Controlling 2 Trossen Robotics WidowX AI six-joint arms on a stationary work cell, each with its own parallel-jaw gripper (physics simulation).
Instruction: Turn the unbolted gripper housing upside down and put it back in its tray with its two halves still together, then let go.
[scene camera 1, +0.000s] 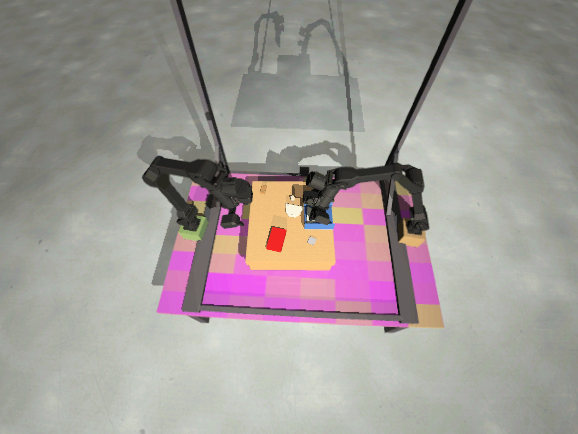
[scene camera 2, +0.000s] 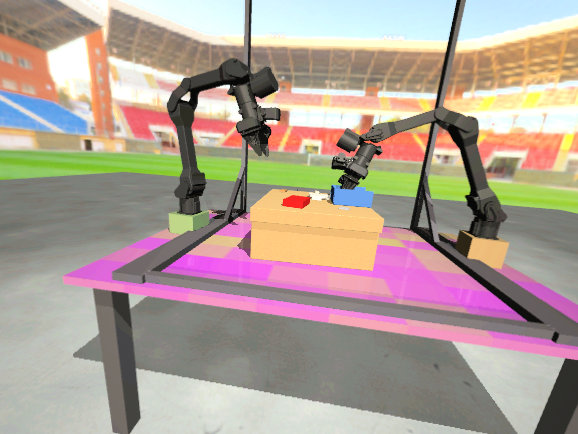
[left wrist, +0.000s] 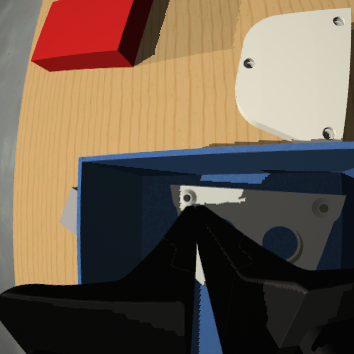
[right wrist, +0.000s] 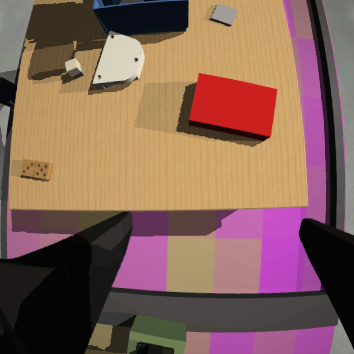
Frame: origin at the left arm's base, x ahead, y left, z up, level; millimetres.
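Seen in the pictures: left gripper, fingertip midpoint: (scene camera 1: 309, 220) (left wrist: 194, 213); right gripper, fingertip midpoint: (scene camera 1: 245, 214) (scene camera 2: 264, 156) (right wrist: 217, 223); left arm's base, origin of the base link: (scene camera 1: 414, 228) (scene camera 2: 482, 235); right arm's base, origin of the base link: (scene camera 1: 192, 224) (scene camera 2: 189, 212).
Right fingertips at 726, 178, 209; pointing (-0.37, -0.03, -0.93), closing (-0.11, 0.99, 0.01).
Note:
Pixels of each thing's top centre, then the offset from my right fingertips to it, as dx, dy, dz. "spot": a spot on its surface instead.
- blue tray, middle of its top: (left wrist: 219, 344) (scene camera 2: 351, 187) (scene camera 1: 319, 212) -278, -112, -84
- pale housing plate, middle of its top: (left wrist: 248, 248) -254, -116, -116
- second white housing piece, middle of its top: (left wrist: 293, 63) (right wrist: 118, 56) (scene camera 2: 318, 193) (scene camera 1: 293, 209) -167, -125, -118
- red block, middle of its top: (left wrist: 78, 20) (right wrist: 234, 103) (scene camera 2: 297, 198) (scene camera 1: 276, 238) -121, +22, -118
- small grey square, surface spot: (right wrist: 224, 15) (scene camera 1: 310, 240) spot: -261, +0, -135
- wooden box, middle of its top: (left wrist: 229, 71) (right wrist: 146, 71) (scene camera 2: 314, 200) (scene camera 1: 290, 218) -160, -92, -138
- small white cube, middle of its top: (right wrist: 70, 64) -152, -189, -118
- domino-like tile, middle of its top: (right wrist: 34, 168) -12, -218, -130
A blue tray (scene camera 1: 320, 226) (scene camera 2: 352, 197) (left wrist: 215, 151) (right wrist: 145, 20) stands on the wooden box. A pale housing plate (left wrist: 280, 210) with round holes lies inside it in the left wrist view, partly in shadow. A second white housing piece (scene camera 1: 293, 210) (left wrist: 295, 75) (right wrist: 120, 60), curved on one side with small screw holes, lies outside the tray on the wood. My left gripper (left wrist: 194, 213) is shut and reaches into the tray; its fingertips meet over the plate's upper left part and nothing shows held. They hide part of the plate. My right gripper (scene camera 2: 263, 152) (right wrist: 217, 223) is open and empty, raised beside the wooden box.
A red block (scene camera 1: 276, 239) (scene camera 2: 296, 201) (left wrist: 85, 32) (right wrist: 232, 106) and a small grey square (scene camera 1: 312, 240) (right wrist: 224, 15) lie on the wooden box (scene camera 1: 300, 255) (scene camera 2: 312, 250). A small white cube (right wrist: 74, 67) and a domino-like tile (right wrist: 36, 170) also lie there.

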